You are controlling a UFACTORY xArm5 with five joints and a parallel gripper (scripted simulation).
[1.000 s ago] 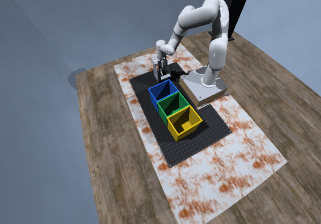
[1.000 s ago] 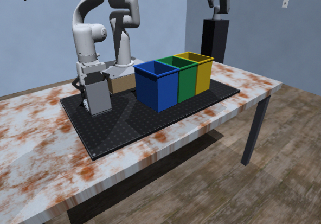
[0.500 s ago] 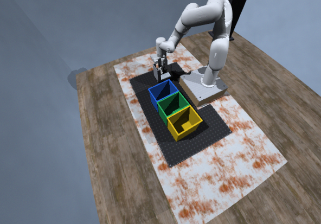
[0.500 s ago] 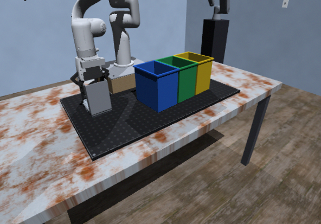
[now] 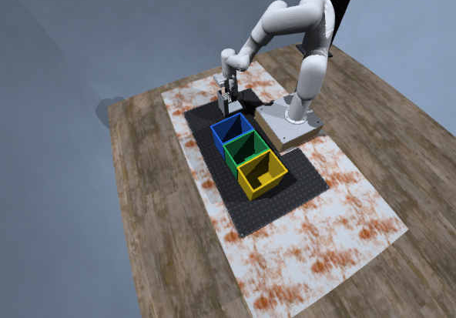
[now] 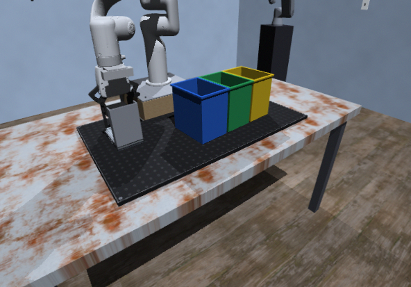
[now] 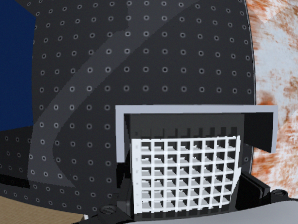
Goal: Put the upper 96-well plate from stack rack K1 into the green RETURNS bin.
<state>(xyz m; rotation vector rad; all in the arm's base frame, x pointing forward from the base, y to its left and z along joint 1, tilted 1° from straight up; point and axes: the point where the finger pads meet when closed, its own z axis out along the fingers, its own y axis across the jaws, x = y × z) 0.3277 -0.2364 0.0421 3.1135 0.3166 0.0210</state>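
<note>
Right now my hand is 410 mm to the right of the green bin, 40 mm above it and 30 mm short of it. Round my hand: blue bin (280 mm to the left, 70 mm ahead, 40 mm below); white 96-well plate (10 mm below); yellow bin (530 mm to the left, 40 mm below).
</note>
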